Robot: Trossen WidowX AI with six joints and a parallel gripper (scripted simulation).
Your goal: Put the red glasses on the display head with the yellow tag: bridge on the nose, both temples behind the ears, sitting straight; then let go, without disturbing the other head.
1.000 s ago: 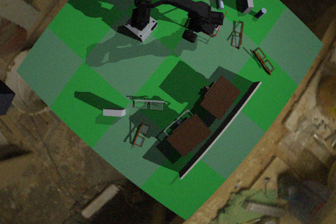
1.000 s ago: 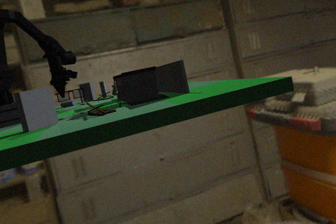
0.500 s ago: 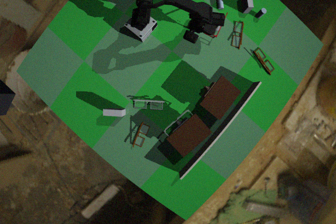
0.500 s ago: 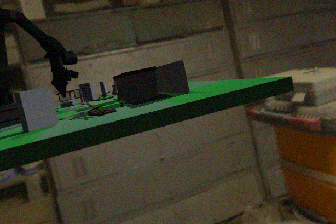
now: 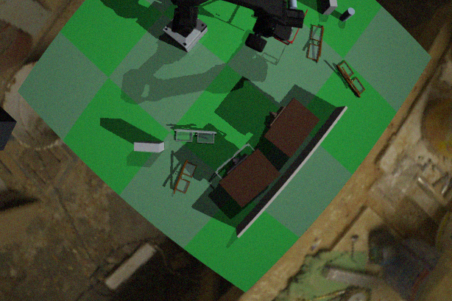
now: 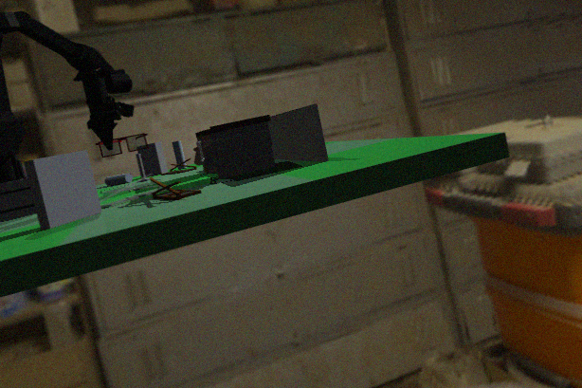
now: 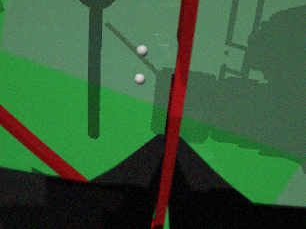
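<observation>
Now: gripper tip 8 cm short of the round-headed pin, 8 cm to the right of it and 9 cm above it. From my gripper tip the other things lie so: white-edged backboard 36 cm ahead, 35 cm to the right, 6 cm below.
</observation>
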